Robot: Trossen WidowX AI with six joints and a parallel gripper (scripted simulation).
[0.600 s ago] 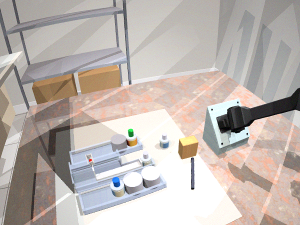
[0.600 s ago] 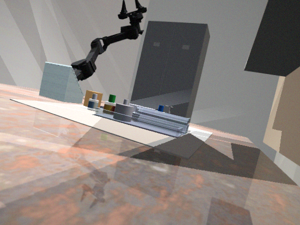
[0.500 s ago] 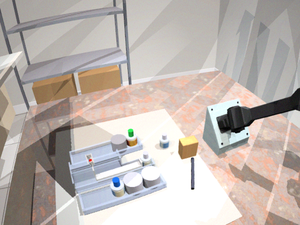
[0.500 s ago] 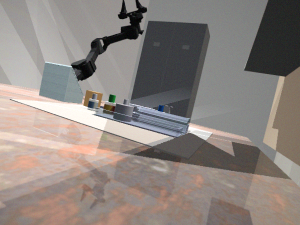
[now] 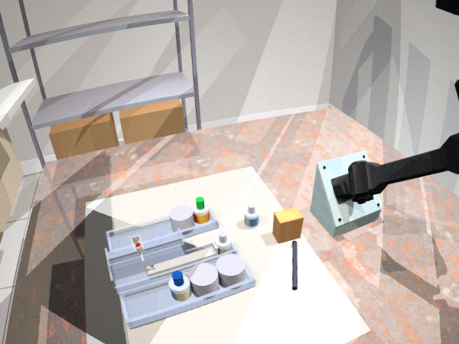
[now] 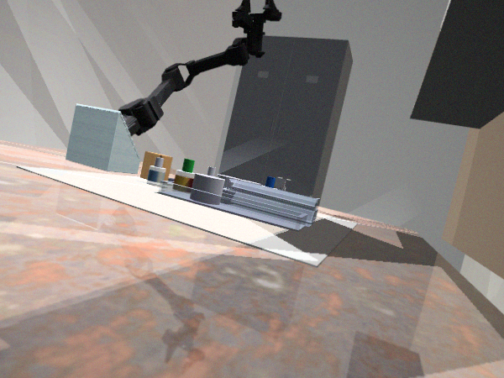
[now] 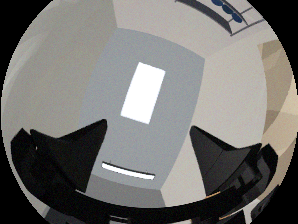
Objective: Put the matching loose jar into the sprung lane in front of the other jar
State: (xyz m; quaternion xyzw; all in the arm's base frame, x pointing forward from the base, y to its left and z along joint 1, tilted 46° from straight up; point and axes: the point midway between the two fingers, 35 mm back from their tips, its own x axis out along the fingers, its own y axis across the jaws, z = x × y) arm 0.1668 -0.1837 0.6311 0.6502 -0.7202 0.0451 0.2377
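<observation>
Right now the cardboard box is 670 mm below my gripper tip, 320 mm to the right of it and 20 mm behind it. The rest, counted from my gripper tip: sprung lane 680 mm below, 340 mm to the right, 290 mm ahead; then white pusher plate 650 mm below, 350 mm to the right, 250 mm ahead; then black rod 700 mm below, 220 mm to the right, 10 mm ahead.
</observation>
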